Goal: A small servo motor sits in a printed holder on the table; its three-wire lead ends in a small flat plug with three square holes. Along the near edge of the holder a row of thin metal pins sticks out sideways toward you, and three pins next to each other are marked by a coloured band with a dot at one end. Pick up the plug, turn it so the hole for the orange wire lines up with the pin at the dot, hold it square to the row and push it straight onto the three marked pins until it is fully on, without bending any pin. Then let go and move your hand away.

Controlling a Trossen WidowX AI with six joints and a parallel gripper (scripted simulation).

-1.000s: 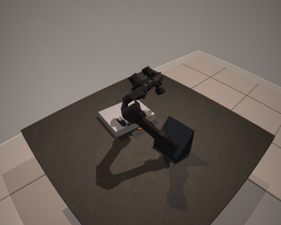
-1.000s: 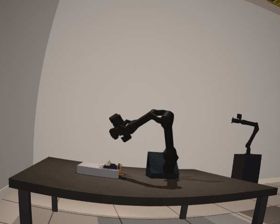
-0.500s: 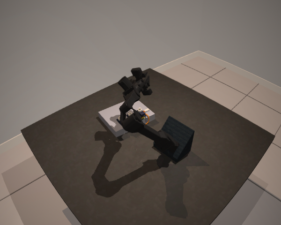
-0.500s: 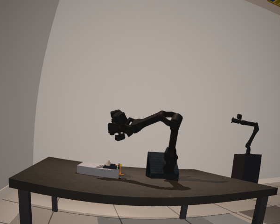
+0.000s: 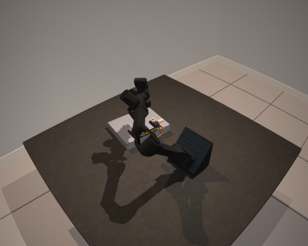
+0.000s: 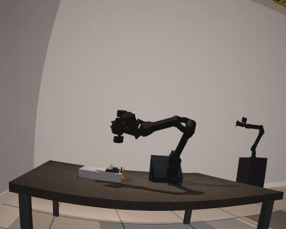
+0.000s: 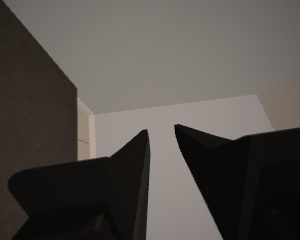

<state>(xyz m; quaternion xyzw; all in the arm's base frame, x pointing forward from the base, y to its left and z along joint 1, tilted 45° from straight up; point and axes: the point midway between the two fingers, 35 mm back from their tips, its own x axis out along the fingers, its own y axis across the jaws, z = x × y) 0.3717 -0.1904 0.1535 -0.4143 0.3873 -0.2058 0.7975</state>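
Now: the blue band 250 mm below my gripper tip, 100 mm to the left of it and 70 mm behind it. Round my gripper tip: holder 300 mm below, 80 mm ahead, 30 mm to the left.
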